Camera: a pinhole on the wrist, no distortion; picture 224 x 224 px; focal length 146.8 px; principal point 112.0 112.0 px. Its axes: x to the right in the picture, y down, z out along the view. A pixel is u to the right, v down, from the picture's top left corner.
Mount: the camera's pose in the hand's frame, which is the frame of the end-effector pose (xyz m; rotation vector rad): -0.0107 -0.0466 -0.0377 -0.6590 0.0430 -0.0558
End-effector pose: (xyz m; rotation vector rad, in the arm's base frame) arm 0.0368 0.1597 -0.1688 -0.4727 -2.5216 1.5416
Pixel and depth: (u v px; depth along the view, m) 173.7 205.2 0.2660
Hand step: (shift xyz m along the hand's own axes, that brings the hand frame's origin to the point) 0.1226 0.2418 0.0664
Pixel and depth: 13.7 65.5 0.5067
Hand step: -0.3261 0.1584 0.4684
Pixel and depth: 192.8 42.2 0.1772
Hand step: 0.0936 -0.0113 0.1517
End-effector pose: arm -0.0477 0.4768 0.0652 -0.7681 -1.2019 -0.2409
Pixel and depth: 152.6 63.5 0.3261
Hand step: 0.0940 0.0616 0.2839
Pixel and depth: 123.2 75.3 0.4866
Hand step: 0.0497 0.1521 0.4204
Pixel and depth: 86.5 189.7 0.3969
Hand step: -0.0486 0.3661 0.1485
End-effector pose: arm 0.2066 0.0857 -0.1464 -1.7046 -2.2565 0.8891
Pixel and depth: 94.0 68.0 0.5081
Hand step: -0.0494 0.1476 0.4583
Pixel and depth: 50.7 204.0 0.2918
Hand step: -0.1085 0.2839 0.0834
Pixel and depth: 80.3 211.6 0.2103
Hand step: -0.0384 0.1974 0.0419
